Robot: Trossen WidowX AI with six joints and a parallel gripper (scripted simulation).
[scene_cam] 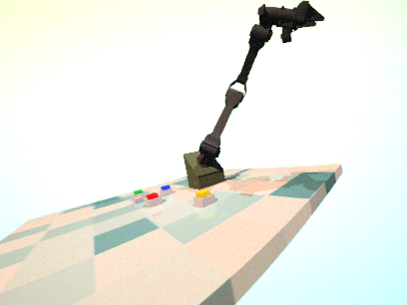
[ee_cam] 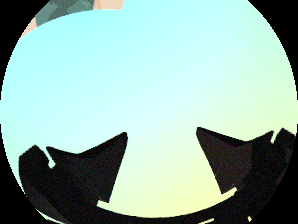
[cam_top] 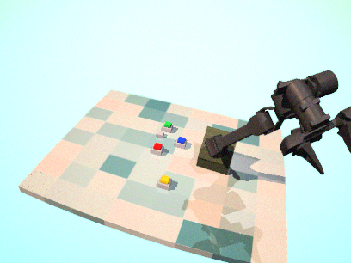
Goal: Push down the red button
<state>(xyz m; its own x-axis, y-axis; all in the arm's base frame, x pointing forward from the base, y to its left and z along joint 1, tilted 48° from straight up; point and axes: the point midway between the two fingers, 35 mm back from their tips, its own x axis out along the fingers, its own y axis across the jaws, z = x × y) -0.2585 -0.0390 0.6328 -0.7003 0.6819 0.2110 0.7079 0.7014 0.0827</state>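
The red button lies 58 cm ahead of my gripper tip, 50 cm below it and 42 cm to the right of it. Also, from my gripper tip: green button (61 cm ahead, 60 cm to the right, 50 cm below); blue button (52 cm to the right, 50 cm below, 50 cm ahead); yellow button (50 cm below, 46 cm ahead, 25 cm to the right).
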